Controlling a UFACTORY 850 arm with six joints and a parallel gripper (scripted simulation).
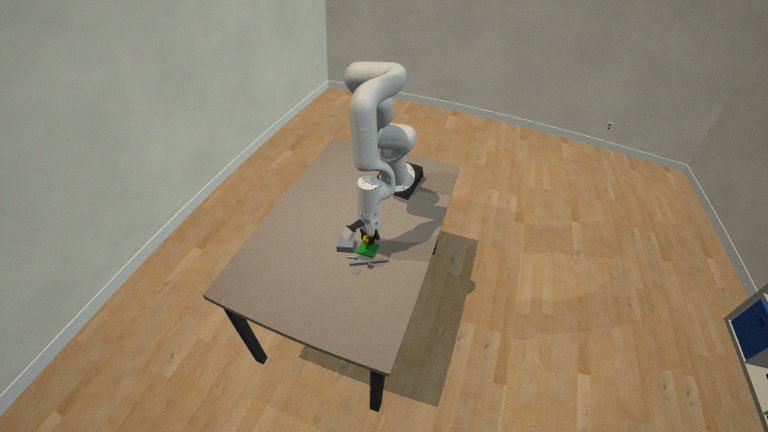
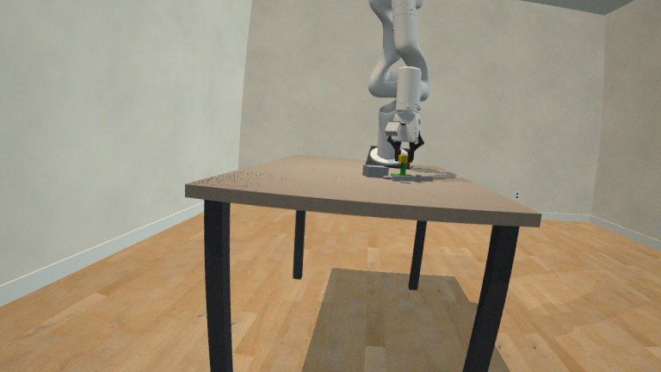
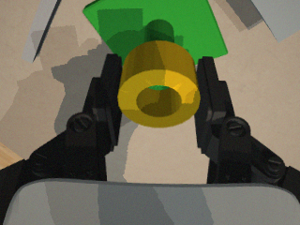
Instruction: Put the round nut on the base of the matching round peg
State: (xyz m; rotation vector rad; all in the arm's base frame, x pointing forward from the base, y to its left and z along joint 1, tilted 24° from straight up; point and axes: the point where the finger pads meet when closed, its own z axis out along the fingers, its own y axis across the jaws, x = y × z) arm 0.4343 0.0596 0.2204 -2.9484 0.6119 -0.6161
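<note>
My gripper is now 100 mm to the left of the grey block, 60 mm above it and 30 mm short of it.
</note>
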